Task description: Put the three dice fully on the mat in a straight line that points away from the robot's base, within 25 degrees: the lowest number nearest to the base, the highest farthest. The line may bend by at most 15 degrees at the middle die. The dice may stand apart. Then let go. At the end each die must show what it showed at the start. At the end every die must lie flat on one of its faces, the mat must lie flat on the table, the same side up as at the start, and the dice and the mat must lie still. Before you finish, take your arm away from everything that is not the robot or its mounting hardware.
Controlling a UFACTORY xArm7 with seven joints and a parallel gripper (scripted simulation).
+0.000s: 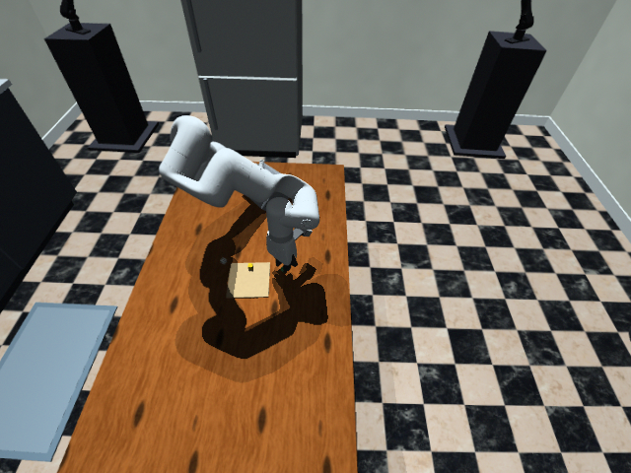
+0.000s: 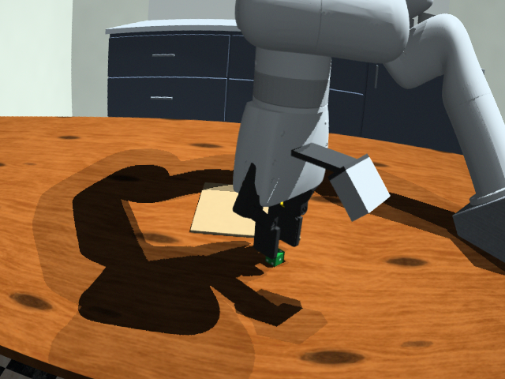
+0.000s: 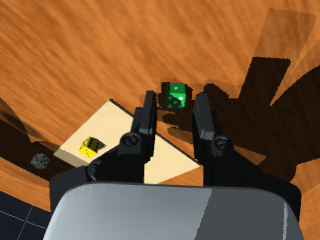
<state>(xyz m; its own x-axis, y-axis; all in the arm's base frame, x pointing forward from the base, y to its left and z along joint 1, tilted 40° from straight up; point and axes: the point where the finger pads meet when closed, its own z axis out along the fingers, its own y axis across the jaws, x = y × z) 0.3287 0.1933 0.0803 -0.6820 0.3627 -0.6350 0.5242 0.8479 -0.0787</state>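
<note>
Right now my hand is 3 cm above the green die. The rest, counted from my hand: yellow die (12 cm to the right, 3 cm below); then white die (2 cm behind, 22 cm to the right, 3 cm below); then tan mat (5 cm ahead, 11 cm to the right, 4 cm below).
</note>
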